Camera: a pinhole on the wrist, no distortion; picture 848 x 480 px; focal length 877.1 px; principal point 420.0 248.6 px. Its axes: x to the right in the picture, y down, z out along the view. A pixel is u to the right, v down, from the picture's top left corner.
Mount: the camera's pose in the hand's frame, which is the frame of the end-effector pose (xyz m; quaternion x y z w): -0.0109 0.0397 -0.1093 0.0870 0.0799 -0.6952 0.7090
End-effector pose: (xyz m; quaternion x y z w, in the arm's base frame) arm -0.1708 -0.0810 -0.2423 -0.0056 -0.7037 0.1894 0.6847
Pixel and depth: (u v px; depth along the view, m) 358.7 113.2 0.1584
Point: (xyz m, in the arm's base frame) -0.2171 -0.0910 -0.2808
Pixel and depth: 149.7 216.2 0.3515
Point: -0.4335 -0.0975 -0.2847
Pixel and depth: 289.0 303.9 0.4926
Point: -0.5447 -0.1807 -0.2233
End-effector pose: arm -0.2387 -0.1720 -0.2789 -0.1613 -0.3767 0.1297 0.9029
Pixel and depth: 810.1 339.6 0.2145
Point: -0.2748 -0.2470 -0.1802
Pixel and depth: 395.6 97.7 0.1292
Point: -0.2756 -0.1695 -0.2944
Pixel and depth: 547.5 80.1 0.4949
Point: -0.5514 -0.2774 -0.0555
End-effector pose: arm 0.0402 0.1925 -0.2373 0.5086 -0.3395 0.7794 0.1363
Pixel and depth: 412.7 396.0 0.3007
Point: 0.1679 0.0846 -0.1471
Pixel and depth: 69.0 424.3 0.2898
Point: 0.1138 -0.0096 -0.1826
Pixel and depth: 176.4 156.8 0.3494
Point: 0.2117 -0.0070 -0.2399
